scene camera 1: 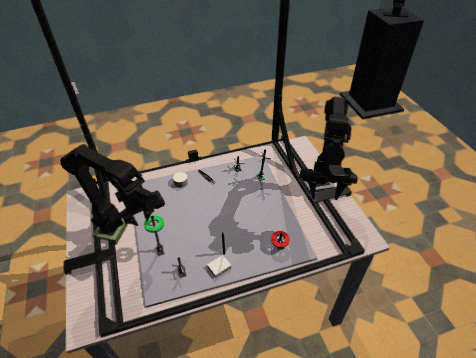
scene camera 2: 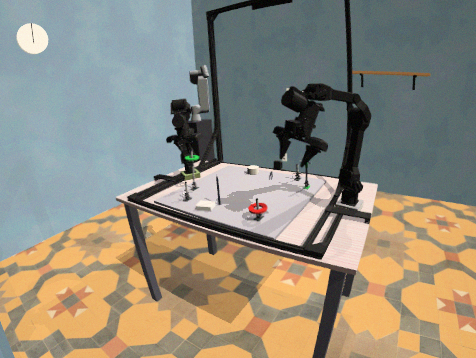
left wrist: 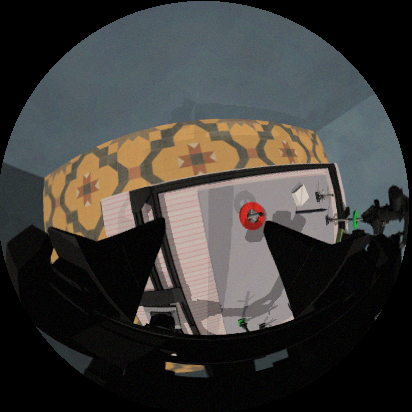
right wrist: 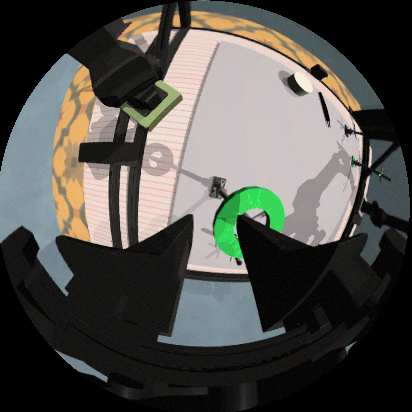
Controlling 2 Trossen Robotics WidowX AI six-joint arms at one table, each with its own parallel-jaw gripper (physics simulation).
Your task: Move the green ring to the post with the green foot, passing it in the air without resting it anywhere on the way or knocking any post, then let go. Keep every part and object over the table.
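Seen in the pictures: left gripper, fingertip midpoint: point(scene camera 1: 324, 199) point(scene camera 2: 290, 163) point(left wrist: 216, 225); right gripper, fingertip midpoint: point(scene camera 1: 142, 222) point(scene camera 2: 186, 154) point(right wrist: 214, 220); left arm's base, origin of the base link: point(scene camera 1: 320, 180) point(scene camera 2: 349, 202) point(left wrist: 162, 318) point(right wrist: 362, 205); right arm's base, origin of the base link: point(scene camera 1: 109, 228) point(scene camera 2: 190, 171) point(left wrist: 342, 238) point(right wrist: 146, 97).
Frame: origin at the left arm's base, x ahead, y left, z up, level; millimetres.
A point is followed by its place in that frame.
The green ring point(scene camera 1: 154, 229) @(x 725, y 250, z 151 mm) point(scene camera 2: 192, 160) @(x 698, y 242, z 143 mm) point(left wrist: 356, 220) @(x 749, y 212, z 146 mm) point(right wrist: 260, 197) @(x 733, y 195, z 151 mm) is high on a tall post point(scene camera 1: 158, 244) @(x 733, y 227, z 27 mm) point(right wrist: 222, 194) @(x 736, y 221, z 47 mm) at the left of both scene views. My right gripper point(scene camera 1: 139, 219) @(x 765, y 221, z 162 mm) point(right wrist: 214, 220) @(x 765, y 221, z 162 mm) is partly open, with nothing held. It is close to the ring; in the right wrist view one fingertip overlaps the ring's hole and the other is left of its rim. Contact cannot be told. The post with the green foot point(scene camera 1: 263, 162) @(x 255, y -70, z 94 mm) point(scene camera 2: 306, 175) @(x 255, y -81, z 48 mm) stands upright at the far right, bare. My left gripper point(scene camera 1: 325, 198) @(x 130, y 295, z 227 mm) point(scene camera 2: 294, 161) @(x 130, y 295, z 227 mm) point(left wrist: 216, 225) @(x 130, y 295, z 227 mm) is open and empty above the table's right side.
A red ring point(scene camera 1: 280, 245) @(x 280, y 321, z 28 mm) point(left wrist: 244, 216) @(x 249, y 292, z 31 mm) is on a short post near the front right. A white block point(scene camera 1: 219, 266) @(x 517, y 349, z 0 mm), a thin upright rod point(scene camera 1: 223, 243) @(x 490, y 286, z 51 mm) and a short post point(scene camera 1: 181, 269) @(x 655, y 348, z 21 mm) are near the front. A white puck point(scene camera 1: 180, 180) @(x 627, y -112, z 15 mm), dark tool point(scene camera 1: 206, 176) @(x 507, y -137, z -14 mm) and short post point(scene camera 1: 238, 164) @(x 350, y -165, z 14 mm) are behind.
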